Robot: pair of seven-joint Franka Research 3 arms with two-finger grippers.
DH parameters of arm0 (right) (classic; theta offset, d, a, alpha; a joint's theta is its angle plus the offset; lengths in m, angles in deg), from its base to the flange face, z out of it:
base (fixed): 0 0 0 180
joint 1: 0 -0.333 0 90
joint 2: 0 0 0 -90
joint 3: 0 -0.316 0.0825 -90
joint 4: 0 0 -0.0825 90
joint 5: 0 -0.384 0 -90
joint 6: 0 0 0.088 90
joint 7: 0 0.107 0 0
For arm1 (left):
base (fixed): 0 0 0 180
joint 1: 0 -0.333 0 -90
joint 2: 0 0 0 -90
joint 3: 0 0.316 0.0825 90
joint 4: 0 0 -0.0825 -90
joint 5: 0 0.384 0 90
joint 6: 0 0 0.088 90
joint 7: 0 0.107 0 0
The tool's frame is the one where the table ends.
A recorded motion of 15 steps. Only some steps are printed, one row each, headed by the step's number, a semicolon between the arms.
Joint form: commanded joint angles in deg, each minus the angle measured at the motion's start. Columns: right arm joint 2, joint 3, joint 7, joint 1, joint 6, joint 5, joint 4; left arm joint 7, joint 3, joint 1, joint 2, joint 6, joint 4, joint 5.
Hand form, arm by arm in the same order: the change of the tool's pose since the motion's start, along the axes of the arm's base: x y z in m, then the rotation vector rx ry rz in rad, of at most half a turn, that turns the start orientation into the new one. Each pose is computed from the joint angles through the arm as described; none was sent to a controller.
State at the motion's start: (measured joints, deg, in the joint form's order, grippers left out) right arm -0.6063 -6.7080 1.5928 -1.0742 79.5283 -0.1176 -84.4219; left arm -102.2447 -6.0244 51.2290 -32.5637 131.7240 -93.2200 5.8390
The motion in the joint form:
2: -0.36 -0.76 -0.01 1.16 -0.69 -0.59 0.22; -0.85 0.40 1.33 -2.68 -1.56 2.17 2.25
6: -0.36 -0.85 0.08 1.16 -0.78 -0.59 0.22; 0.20 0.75 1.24 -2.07 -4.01 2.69 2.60
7: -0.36 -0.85 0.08 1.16 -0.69 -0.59 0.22; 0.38 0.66 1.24 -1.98 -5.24 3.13 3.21
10: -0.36 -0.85 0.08 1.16 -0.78 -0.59 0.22; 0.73 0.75 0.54 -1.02 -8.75 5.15 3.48
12: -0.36 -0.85 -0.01 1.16 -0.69 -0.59 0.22; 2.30 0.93 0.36 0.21 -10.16 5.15 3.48
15: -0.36 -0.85 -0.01 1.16 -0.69 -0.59 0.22; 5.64 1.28 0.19 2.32 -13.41 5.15 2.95
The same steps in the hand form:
2: -0.0031 -0.0026 0.0041 0.0089 0.0032 -0.0056; -0.0055 -0.0099 -0.0182 0.0465 -0.0081 -0.0224
6: -0.0034 -0.0018 0.0039 0.0086 0.0048 -0.0056; -0.0014 -0.0054 -0.0108 0.0742 -0.0068 -0.0346
7: -0.0032 -0.0017 0.0041 0.0088 0.0032 -0.0056; -0.0016 -0.0054 -0.0082 0.0896 -0.0087 -0.0431
10: -0.0034 -0.0018 0.0039 0.0086 0.0048 -0.0056; 0.0096 -0.0012 0.0141 0.1040 -0.0124 -0.0312
12: -0.0032 -0.0017 0.0041 0.0089 0.0032 -0.0040; 0.0120 0.0033 0.0269 0.1120 -0.0153 -0.0504
15: -0.0032 -0.0017 0.0041 0.0089 0.0032 -0.0040; 0.0136 0.0119 0.0474 0.1341 -0.0053 -0.0913

